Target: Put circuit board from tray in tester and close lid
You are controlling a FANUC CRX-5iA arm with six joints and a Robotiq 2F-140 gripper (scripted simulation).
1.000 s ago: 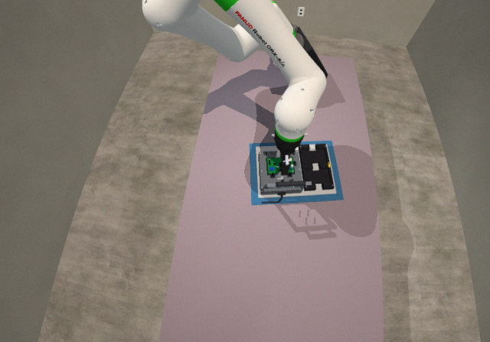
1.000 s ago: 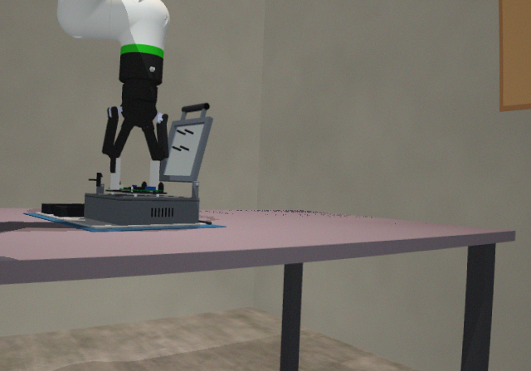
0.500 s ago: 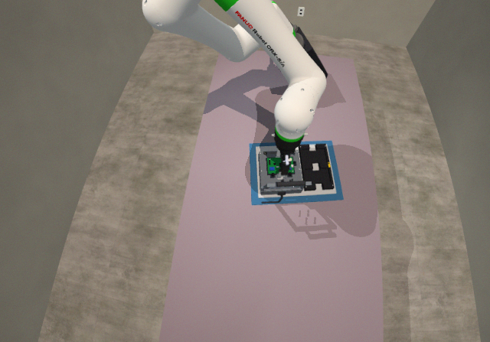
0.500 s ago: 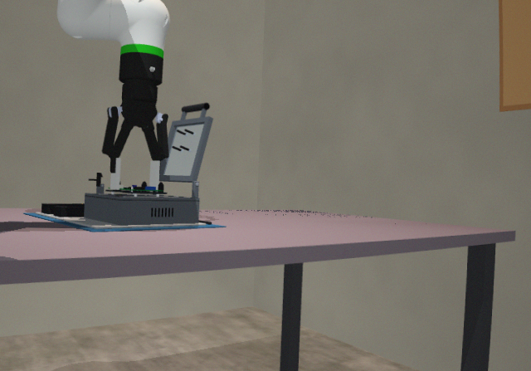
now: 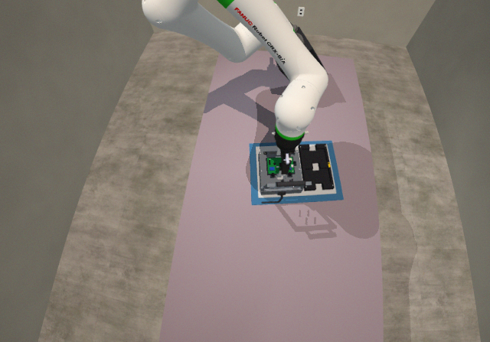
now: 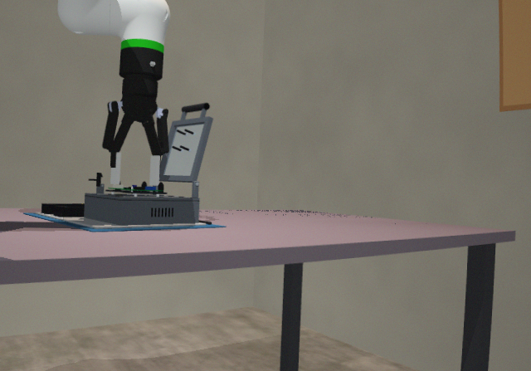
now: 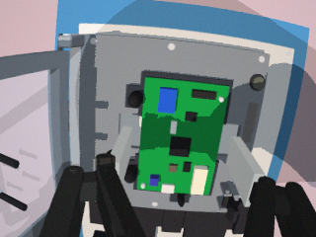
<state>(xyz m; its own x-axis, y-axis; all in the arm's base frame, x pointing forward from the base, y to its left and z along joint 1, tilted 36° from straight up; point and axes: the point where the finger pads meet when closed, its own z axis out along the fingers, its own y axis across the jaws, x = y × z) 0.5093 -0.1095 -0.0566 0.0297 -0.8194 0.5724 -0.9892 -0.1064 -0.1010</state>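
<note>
Now: hand 30 mm above the green circuit board. Round my hand: tester lid 120 mm ahead, 80 mm above; latch hook 60 mm to the left, 60 mm behind, 20 mm below; tester 40 mm to the left, 30 mm ahead, 10 mm above.
</note>
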